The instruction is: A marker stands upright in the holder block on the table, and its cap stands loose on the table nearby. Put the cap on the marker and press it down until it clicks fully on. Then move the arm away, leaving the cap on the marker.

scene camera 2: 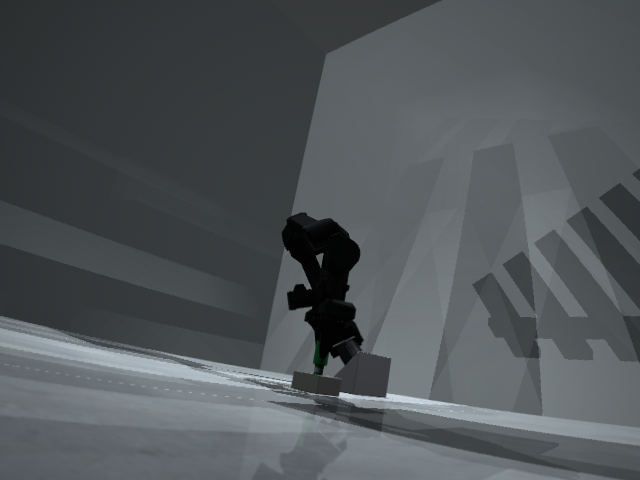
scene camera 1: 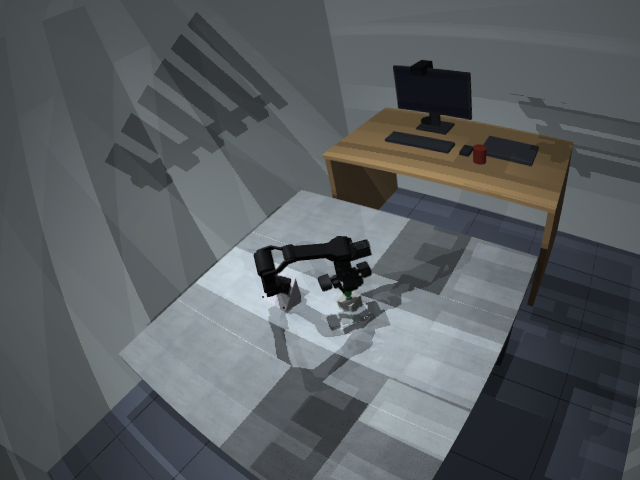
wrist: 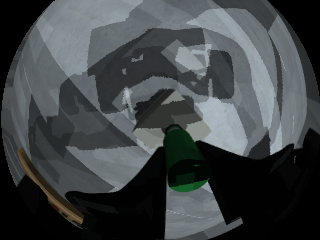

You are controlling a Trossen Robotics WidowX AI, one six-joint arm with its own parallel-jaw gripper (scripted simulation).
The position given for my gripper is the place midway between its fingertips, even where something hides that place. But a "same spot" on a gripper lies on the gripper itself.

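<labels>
My gripper is visible in the wrist view, in scene camera 1 and in scene camera 2 (pixel 320 358). On my gripper, (scene camera 1: pixel 340 282) and (wrist: pixel 243 187) are the same spot.
</labels>
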